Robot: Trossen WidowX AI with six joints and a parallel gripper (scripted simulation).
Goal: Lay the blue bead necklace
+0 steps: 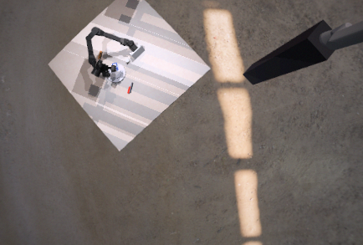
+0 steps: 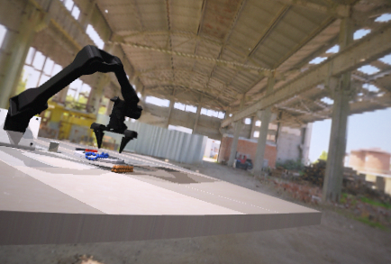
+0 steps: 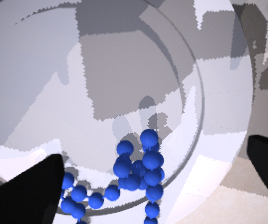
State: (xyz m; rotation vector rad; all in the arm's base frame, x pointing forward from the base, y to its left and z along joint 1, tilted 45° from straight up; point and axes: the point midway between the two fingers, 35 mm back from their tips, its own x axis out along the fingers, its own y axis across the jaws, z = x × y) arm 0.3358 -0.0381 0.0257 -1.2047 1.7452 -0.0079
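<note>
Right now the round white bead board is 30 mm to the left of my gripper tip, 30 mm below it and 20 mm behind it. From my gripper tip the other things lie so: small white block 200 mm behind, 50 mm to the left, 20 mm below; red pen-like object 270 mm to the left, 30 mm below.
</note>
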